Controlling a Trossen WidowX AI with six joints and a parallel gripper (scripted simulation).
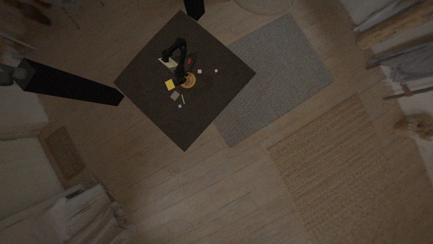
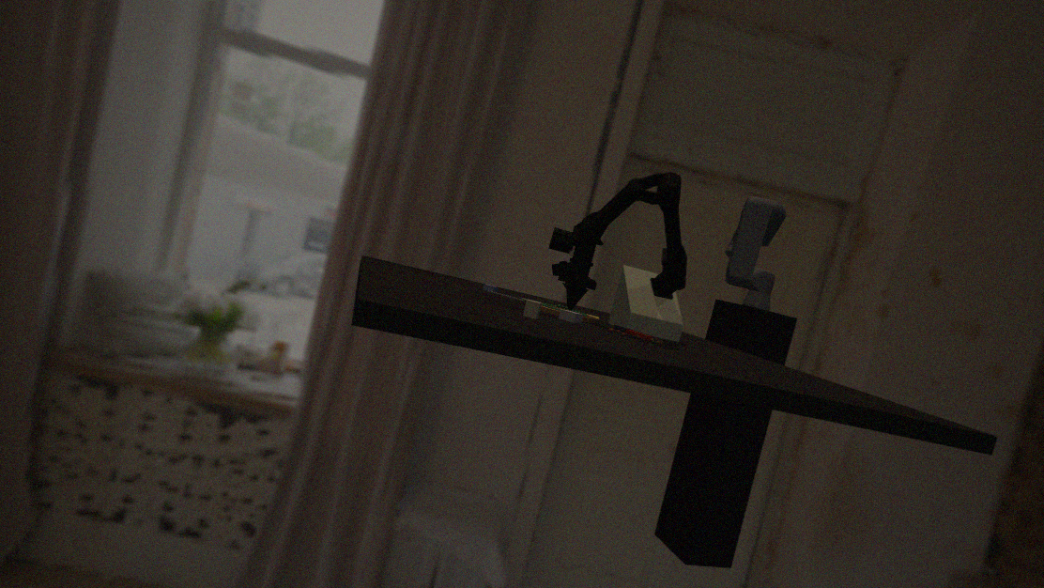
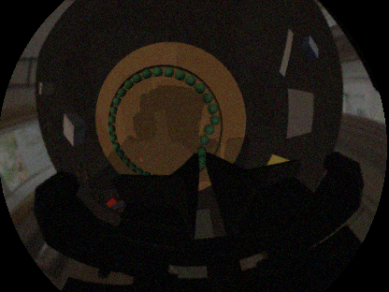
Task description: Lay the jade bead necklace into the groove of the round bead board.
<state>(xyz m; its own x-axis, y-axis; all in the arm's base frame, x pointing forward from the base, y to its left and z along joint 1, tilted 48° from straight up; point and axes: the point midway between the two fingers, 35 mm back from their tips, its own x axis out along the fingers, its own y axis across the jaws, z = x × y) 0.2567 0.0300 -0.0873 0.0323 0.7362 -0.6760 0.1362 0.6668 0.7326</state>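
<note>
The round bead board is 4 cm ahead of my gripper tip, 4 cm to the left of it and 1 cm below it. Also, from my gripper tip: white stick 14 cm ahead, 17 cm to the right, 1 cm below; yellow square 10 cm behind, 13 cm to the right, 1 cm below; grey square 3 cm ahead, 20 cm to the right, 1 cm below.
</note>
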